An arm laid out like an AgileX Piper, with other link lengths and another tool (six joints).
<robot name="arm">
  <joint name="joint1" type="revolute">
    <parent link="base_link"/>
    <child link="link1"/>
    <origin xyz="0 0 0.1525"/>
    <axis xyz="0 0 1"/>
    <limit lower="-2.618" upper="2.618"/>
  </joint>
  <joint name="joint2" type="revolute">
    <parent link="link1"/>
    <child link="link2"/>
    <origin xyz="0 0 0" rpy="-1.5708 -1.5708 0"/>
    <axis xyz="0 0 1"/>
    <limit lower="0" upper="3.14"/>
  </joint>
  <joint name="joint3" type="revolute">
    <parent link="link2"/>
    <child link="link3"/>
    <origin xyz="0.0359 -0.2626 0" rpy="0 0 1.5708"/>
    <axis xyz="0 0 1"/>
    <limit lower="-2.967" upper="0"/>
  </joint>
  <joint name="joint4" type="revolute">
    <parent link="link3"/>
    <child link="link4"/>
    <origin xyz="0.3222 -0.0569 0" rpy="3.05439 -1.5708 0"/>
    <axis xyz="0 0 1"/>
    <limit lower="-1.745" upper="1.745"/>
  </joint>
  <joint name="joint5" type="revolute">
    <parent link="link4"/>
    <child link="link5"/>
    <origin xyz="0 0 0" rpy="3.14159 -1.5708 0"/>
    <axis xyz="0 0 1"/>
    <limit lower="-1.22" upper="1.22"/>
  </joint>
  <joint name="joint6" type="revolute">
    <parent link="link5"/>
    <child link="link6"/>
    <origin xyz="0.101 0 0" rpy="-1.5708 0 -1.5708"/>
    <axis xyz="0 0 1"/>
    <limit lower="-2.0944" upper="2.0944"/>
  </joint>
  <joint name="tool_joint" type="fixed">
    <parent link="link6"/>
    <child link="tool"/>
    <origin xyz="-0.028 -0.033 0.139" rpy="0 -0.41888 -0.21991"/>
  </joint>
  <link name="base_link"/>
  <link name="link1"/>
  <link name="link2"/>
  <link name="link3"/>
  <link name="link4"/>
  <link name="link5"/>
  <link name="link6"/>
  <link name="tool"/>
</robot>
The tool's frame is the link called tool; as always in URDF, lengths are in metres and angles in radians.
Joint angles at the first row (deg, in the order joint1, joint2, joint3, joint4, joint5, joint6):
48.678 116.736 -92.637 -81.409 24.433 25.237
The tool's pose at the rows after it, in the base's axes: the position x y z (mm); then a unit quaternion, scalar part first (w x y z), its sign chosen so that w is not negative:
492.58, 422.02, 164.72, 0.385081, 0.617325, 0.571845, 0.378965
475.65, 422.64, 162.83, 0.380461, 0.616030, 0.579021, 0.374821
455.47, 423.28, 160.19, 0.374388, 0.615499, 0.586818, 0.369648
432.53, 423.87, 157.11, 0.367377, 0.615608, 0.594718, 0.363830
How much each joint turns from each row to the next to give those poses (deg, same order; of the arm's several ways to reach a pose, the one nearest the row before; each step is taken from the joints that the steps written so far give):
1.035 -1.797 2.491 0.388 0.320 -0.044
1.322 -2.183 2.889 0.672 0.516 0.005
1.647 -2.444 3.209 0.988 0.724 0.020
1.987 -2.615 3.387 1.192 0.984 0.127

